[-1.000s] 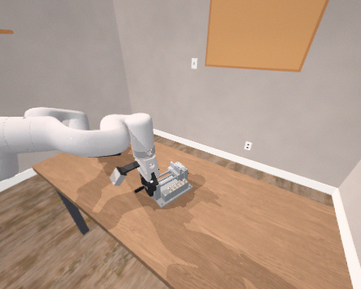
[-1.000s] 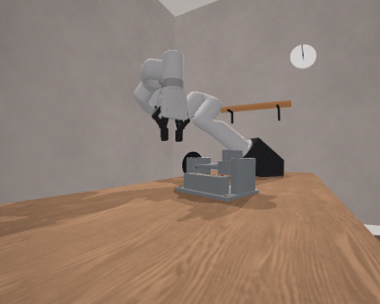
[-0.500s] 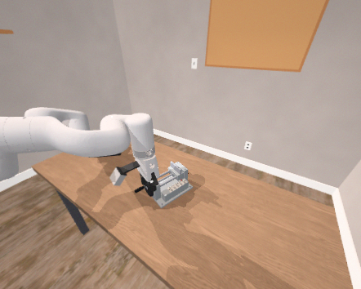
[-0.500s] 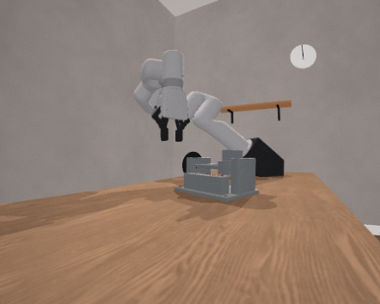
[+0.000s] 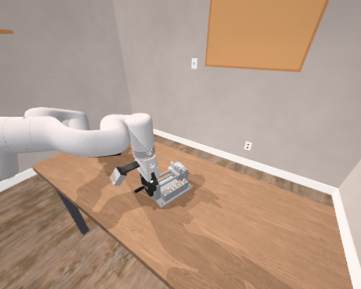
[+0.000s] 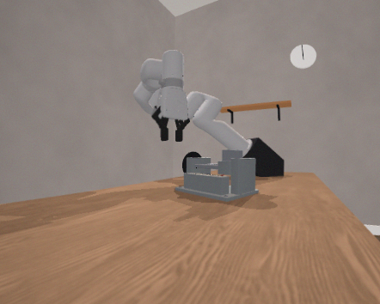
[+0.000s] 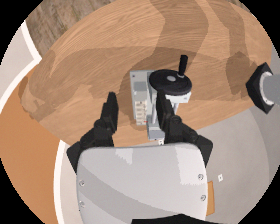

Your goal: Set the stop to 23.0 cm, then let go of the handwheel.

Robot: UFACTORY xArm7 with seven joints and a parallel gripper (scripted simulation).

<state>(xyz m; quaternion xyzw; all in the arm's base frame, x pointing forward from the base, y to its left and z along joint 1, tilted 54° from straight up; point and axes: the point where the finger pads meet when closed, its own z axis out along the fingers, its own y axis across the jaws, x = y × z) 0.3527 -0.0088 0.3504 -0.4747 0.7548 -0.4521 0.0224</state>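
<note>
Now: the handwheel 110 mm below my hand, 70 mm behind it and 60 mm to the left of it. From my hand the other things lie so: sliding stop block 190 mm to the left, 80 mm below, 70 mm ahead.
</note>
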